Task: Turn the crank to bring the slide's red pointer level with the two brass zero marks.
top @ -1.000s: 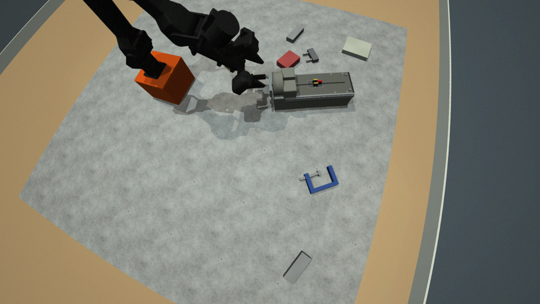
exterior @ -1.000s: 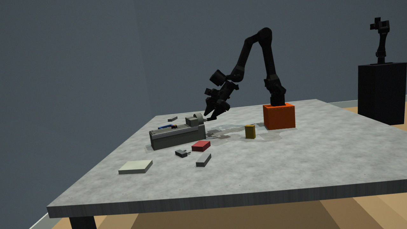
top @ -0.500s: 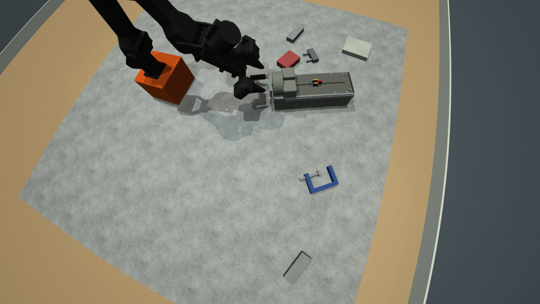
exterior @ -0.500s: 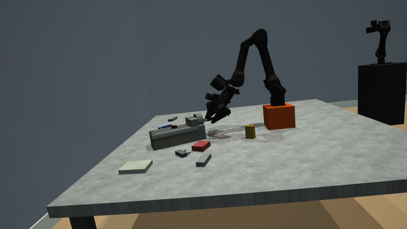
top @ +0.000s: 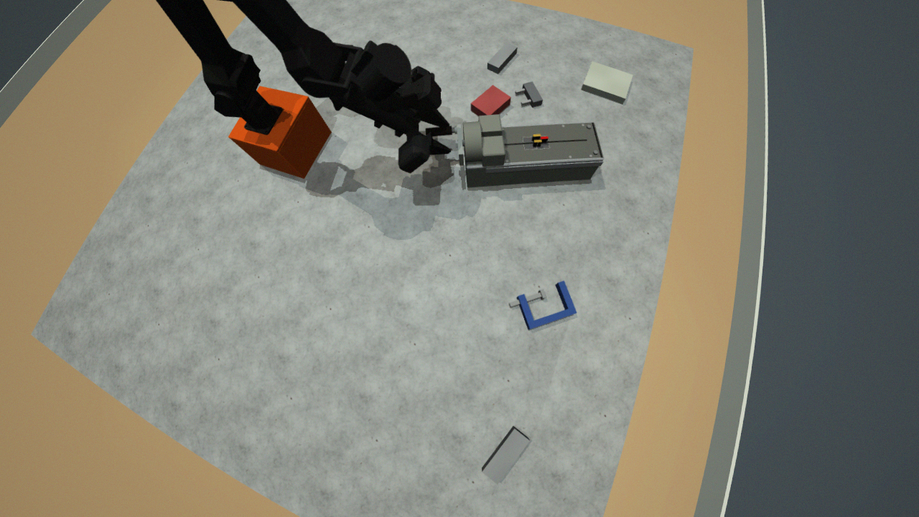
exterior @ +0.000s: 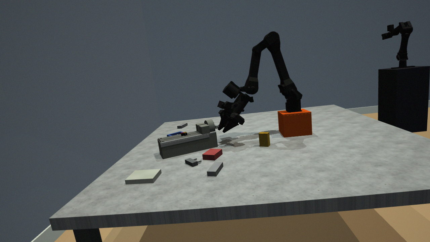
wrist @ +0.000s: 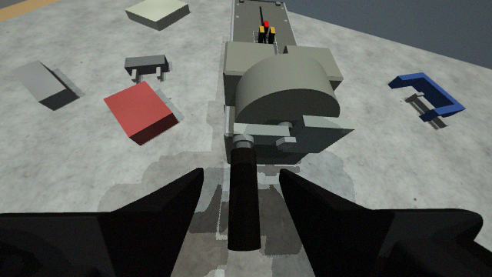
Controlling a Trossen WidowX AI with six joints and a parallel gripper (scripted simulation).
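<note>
Now: gripper tip 180 mm short of the red pointer, 50 mm to the right of it and 10 mm below it. The rest, counted from my gripper tip: black crank handle 20 mm behind, 20 mm above, 10 mm to the right; yellow block 190 mm behind, 80 mm to the left, 40 mm below; red block 160 mm to the left, 60 mm below, 30 mm ahead.
</note>
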